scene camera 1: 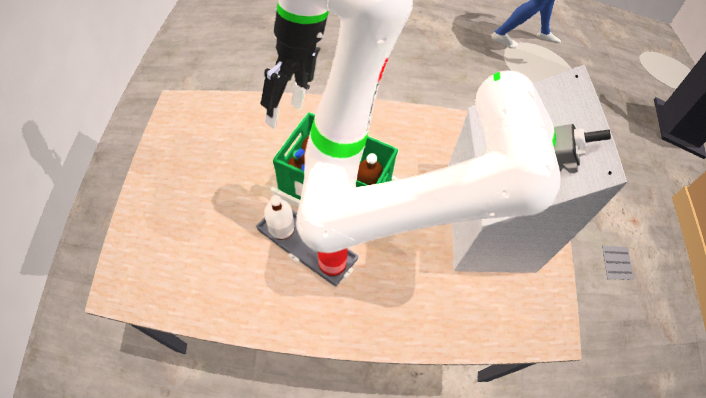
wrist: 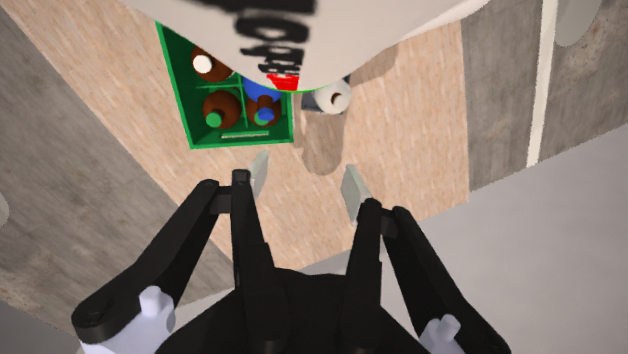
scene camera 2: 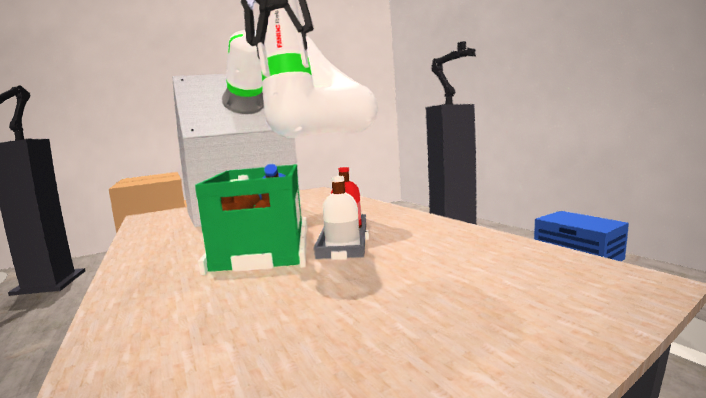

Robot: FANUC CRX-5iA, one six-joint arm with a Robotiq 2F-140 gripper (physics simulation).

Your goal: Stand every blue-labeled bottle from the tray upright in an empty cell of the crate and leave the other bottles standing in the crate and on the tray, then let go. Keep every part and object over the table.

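Places are measured from the arm's base along level axes (x right, y back, z down), in centimetres.
Pixels of known places: gripper, fingertip midpoint: (scene camera 1: 283, 115) (wrist: 306, 170) (scene camera 2: 286, 70); arm's base at its link origin: (scene camera 2: 243, 101).
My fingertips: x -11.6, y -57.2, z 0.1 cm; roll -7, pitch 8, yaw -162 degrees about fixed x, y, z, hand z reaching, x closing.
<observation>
For each thing: its middle in the pictures, then the offset to it from my fingertips. "spot": a spot on its surface instead. Level surfaces: height alone.
- green crate at the middle of its body: (wrist: 275, 48) (scene camera 2: 289, 206) (scene camera 1: 328, 194) dy +10.3, dx +1.1, dz +29.4 cm
- blue-labeled bottle at the middle of its body: (wrist: 264, 78) dy +6.0, dx +4.0, dz +24.9 cm
- blue cap at a spot on its surface: (scene camera 2: 271, 170) (scene camera 1: 296, 152) spot: dy +0.2, dx +4.5, dz +19.7 cm
- green-capped brown bottle at the middle of its body: (wrist: 263, 108) (scene camera 1: 299, 170) dy -0.2, dx +5.7, dz +29.6 cm
- green-capped bottle at the middle of its body: (wrist: 222, 109) dy +1.0, dx +14.0, dz +29.6 cm
- white bottle at the middle of its body: (scene camera 2: 340, 213) (wrist: 332, 95) (scene camera 1: 278, 214) dy +0.0, dx -8.9, dz +29.9 cm
- red bottle at the middle of its body: (scene camera 1: 332, 252) (scene camera 2: 345, 197) dy +17.0, dx -13.8, dz +29.9 cm
- wooden table at its surface level: dz +38.1 cm
My gripper (scene camera 1: 284, 107) (scene camera 2: 283, 59) (wrist: 306, 170) is part-open and empty, high above the table beside the crate. The green crate (scene camera 1: 287, 177) (scene camera 2: 250, 235) (wrist: 175, 75) holds a blue-labeled bottle (wrist: 261, 90) with a blue cap (scene camera 1: 299, 153) (scene camera 2: 271, 170). It looks tilted, its neck over a green-capped brown bottle (wrist: 253, 111); its base is hidden. Another green-capped bottle (wrist: 221, 110) and a white-capped one (scene camera 1: 370, 172) (wrist: 212, 70) stand in the crate. A white bottle (scene camera 1: 280, 222) (scene camera 2: 340, 220) (wrist: 327, 97) and a red bottle (scene camera 1: 332, 262) (scene camera 2: 354, 192) stand on the dark tray (scene camera 1: 300, 247) (scene camera 2: 325, 251).
The white arm (scene camera 1: 410, 200) hangs across the crate and tray and hides parts of both. The grey pedestal (scene camera 1: 520, 245) (scene camera 2: 230, 160) stands at the table's side. White brackets (scene camera 2: 251, 262) edge the crate's base on the wooden table (scene camera 1: 175, 250) (scene camera 2: 350, 340).
</observation>
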